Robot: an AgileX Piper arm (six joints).
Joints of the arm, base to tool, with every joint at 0 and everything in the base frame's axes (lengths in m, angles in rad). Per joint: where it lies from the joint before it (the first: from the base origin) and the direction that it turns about. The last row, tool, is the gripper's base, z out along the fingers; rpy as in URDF.
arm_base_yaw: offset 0 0 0.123 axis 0 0 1
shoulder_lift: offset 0 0 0 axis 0 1 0
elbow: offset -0.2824 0 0.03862 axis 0 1 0
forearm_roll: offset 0.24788 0 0.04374 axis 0.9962 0 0.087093
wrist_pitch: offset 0 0 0 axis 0 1 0
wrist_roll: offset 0.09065 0 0.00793 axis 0.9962 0 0.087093
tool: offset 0 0 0 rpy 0 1.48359 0
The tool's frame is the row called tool.
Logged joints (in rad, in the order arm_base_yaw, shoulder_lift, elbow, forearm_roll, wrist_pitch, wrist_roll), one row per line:
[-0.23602, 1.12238, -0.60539, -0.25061, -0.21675, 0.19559]
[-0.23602, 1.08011, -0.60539, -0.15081, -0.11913, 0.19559]
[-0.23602, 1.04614, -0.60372, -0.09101, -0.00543, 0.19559]
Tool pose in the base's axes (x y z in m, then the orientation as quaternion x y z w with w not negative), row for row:
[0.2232, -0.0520, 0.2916, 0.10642, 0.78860, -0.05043, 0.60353]
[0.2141, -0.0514, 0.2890, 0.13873, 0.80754, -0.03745, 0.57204]
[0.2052, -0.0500, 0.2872, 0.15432, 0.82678, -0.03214, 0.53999]
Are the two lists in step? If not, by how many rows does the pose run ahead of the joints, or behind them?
The pose runs 1 row ahead of the joints: the pose in row i belongs to the joints in row i + 1.
